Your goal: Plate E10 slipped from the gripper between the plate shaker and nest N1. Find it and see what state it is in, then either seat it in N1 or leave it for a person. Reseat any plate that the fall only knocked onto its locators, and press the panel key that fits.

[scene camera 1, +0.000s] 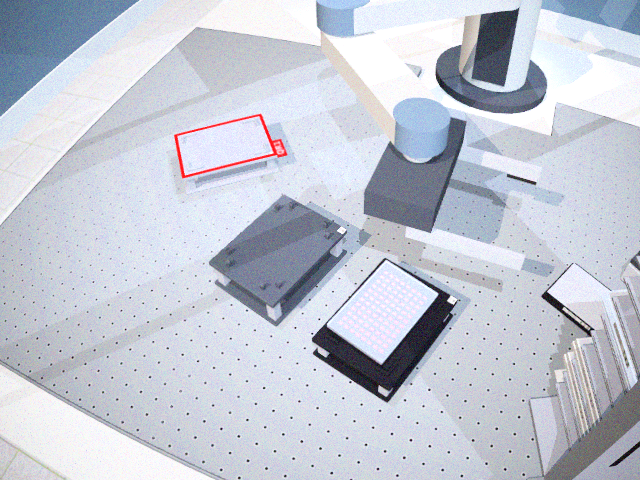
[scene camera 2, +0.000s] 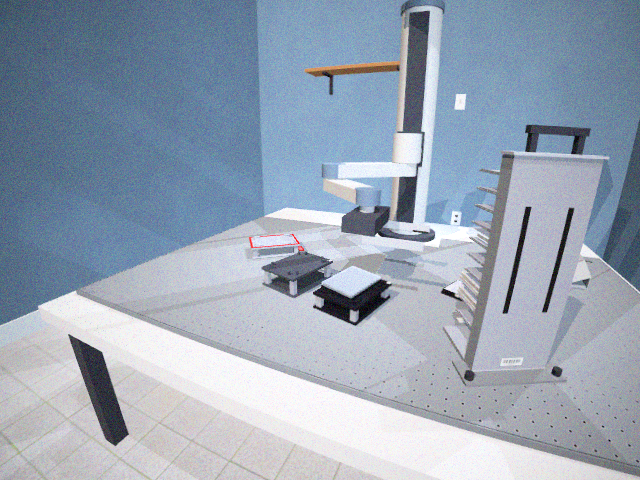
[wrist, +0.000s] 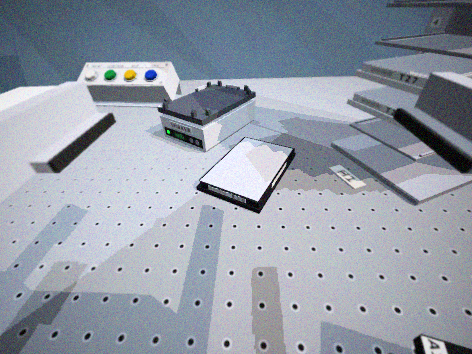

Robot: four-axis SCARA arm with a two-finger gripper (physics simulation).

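Seen in the pictures: gripper, fingertip midpoint: [scene camera 1: 532, 215] [scene camera 2: 426, 237] [wrist: 249, 98]; arm's base, origin of the base link: [scene camera 1: 490, 79] [scene camera 2: 405, 234].
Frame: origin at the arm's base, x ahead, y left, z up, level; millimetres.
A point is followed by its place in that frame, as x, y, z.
Observation:
A white-topped plate with a black base [scene camera 1: 576, 284] {519, 229, 27} [wrist: 247, 172] {537, 236, 27} lies flat on the deck beside the shaker [wrist: 207, 120] {478, 312, 63}; a barcode strip is on its near side, and no E10 marking is readable. A grey nest [scene camera 1: 279, 248] {642, -195, 66} [scene camera 2: 297, 266] {657, -190, 66} with small locators carries no plate. A pink-welled plate [scene camera 1: 382, 310] {693, -26, 75} [scene camera 2: 353, 281] {699, -18, 74} lies on a black nest [scene camera 1: 416, 351] {724, 31, 55} [scene camera 2: 336, 307] {737, -45, 18}; whether it is fully seated is unclear. Neither nest's label is readable in the scene views. My gripper [scene camera 1: 527, 219] {539, 126, 158} [scene camera 2: 425, 237] {539, 126, 158} [wrist: 249, 98] {539, 126, 158} is open and empty, above the deck at the arm's side of the loose plate.
The panel [wrist: 172, 85] {360, 536, 51} has white, green, yellow and blue keys and stands behind the shaker. A tall plate rack [scene camera 2: 543, 180] {828, 296, 348} stands right of the loose plate, its shelves holding plates. A red-outlined tray [scene camera 1: 224, 144] {459, -390, 52} [scene camera 2: 273, 241] {468, -386, 53} is at the left. An H1-like label [wrist: 347, 176] {666, 244, 15} lies near the rack.

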